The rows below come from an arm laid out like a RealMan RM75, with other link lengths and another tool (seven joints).
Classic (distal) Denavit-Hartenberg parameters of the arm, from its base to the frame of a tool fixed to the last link. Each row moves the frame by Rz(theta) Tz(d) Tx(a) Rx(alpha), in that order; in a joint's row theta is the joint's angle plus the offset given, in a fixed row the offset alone. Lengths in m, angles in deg.
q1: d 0.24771, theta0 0, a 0, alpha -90
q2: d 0, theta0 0, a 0, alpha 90
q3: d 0.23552, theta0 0, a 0, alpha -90
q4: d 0, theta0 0, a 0, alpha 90
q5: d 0.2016, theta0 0, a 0, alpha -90
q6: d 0, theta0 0, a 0, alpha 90
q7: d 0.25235, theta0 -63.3, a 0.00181, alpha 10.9
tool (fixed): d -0.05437, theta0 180, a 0, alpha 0
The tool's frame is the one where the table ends.
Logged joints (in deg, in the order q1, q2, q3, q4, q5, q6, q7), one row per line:
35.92 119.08 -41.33 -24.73 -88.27 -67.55 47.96
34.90 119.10 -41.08 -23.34 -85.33 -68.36 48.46
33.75 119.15 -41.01 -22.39 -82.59 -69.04 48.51
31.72 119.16 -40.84 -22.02 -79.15 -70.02 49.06
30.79 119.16 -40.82 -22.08 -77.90 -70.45 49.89
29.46 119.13 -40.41 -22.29 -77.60 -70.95 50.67
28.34 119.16 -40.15 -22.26 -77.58 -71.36 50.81
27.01 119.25 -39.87 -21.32 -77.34 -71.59 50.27
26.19 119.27 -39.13 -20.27 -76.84 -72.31 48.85
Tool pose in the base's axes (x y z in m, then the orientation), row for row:
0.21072 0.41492 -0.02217 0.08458 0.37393 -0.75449 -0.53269
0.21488 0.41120 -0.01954 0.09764 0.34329 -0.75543 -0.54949
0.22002 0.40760 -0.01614 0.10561 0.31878 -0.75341 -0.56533
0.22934 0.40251 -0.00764 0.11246 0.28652 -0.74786 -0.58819
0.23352 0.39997 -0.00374 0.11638 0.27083 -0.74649 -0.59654
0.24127 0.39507 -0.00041 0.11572 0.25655 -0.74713 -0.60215
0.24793 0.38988 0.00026 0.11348 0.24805 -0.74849 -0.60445
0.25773 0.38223 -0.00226 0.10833 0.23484 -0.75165 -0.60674
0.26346 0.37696 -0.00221 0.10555 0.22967 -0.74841 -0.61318
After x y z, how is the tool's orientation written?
As a quaternion, w x y z.
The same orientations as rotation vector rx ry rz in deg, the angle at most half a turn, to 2 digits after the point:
63.91 -128.95 -91.04
58.22 -128.12 -93.20
53.82 -127.19 -95.44
48.18 -125.75 -98.91
45.44 -125.24 -100.08
43.06 -125.40 -101.06
41.69 -125.79 -101.58
39.58 -126.69 -102.27
38.77 -126.35 -103.52

